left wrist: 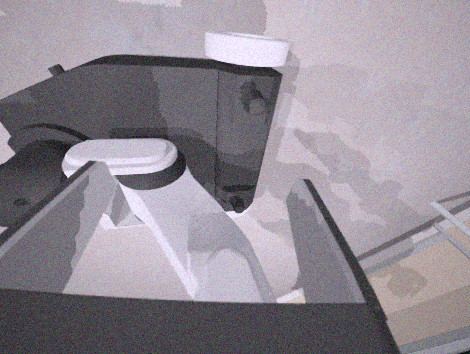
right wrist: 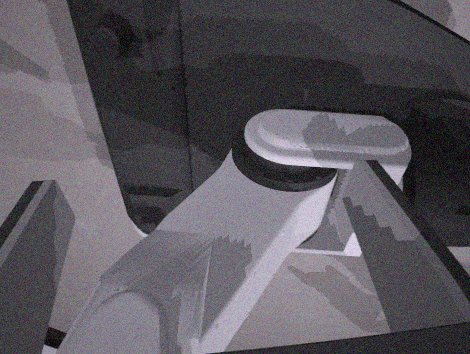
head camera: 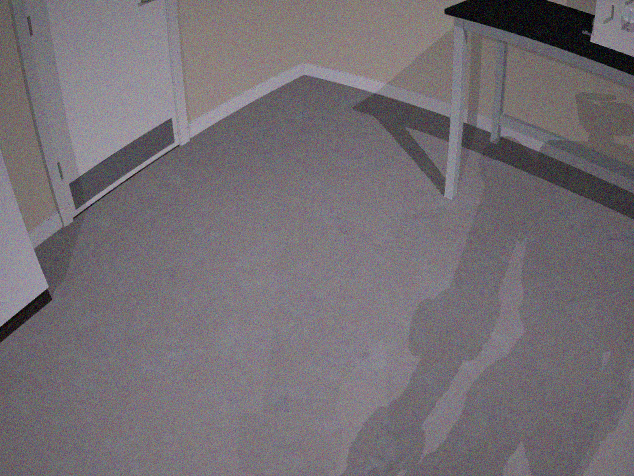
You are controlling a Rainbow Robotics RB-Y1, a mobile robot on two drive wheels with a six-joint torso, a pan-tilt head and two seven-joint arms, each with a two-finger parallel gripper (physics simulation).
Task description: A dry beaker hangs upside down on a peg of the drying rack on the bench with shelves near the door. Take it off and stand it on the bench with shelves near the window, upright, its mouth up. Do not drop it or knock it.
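Frame: origin at the robot's base, x left, y back, z up, level; millimetres.
Where they show: left gripper, fingertip midpoint: (left wrist: pixel 203 182); right gripper, fingertip midpoint: (right wrist: pixel 210 189).
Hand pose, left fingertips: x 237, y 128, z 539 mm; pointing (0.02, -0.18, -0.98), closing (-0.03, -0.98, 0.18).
Note:
After its pixels a point has its place.
A bench with a black top (head camera: pixel 522 20) {x -953, y -1813, z 914 mm} and pale legs stands at the upper right of the head view. On it, at the right edge, part of the white drying rack (head camera: pixel 604 34) {x -1303, y -1693, z 939 mm} shows, with a peg. Part of a clear glass object (head camera: pixel 628 19) {x -1297, y -1530, z 1065 mm} shows against the rack, cut off by the frame; whether it is the beaker I cannot tell. My left gripper (left wrist: pixel 203 182) {x 237, y 128, z 539 mm} is open and empty, with the robot's own arm and base beyond its fingers. My right gripper (right wrist: pixel 210 189) {x -230, y 163, z 536 mm} is open and empty in the same way. Neither gripper shows in the head view.
A white door (head camera: pixel 112 76) {x 798, y -2221, z 591 mm} is in the wall at the left. A white cabinet-like block (head camera: pixel 17 256) {x 1036, y -1273, z 321 mm} stands at the left edge. The bench's front leg (head camera: pixel 455 112) {x -690, y -1867, z 438 mm} reaches the grey floor (head camera: pixel 230 256) {x 236, y -1581, z 0 mm}. Shadows lie across the floor at the right.

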